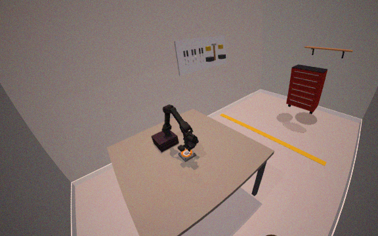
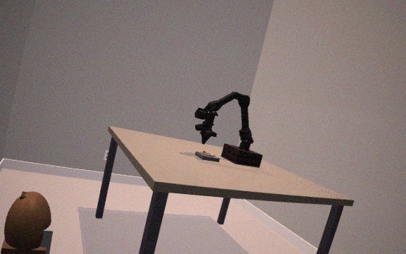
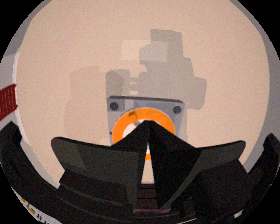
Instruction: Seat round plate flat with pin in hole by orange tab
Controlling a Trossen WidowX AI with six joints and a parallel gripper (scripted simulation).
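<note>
The square grey base lies 50 mm behind my gripper tip, 10 mm to the right of it and 70 mm below it.
</note>
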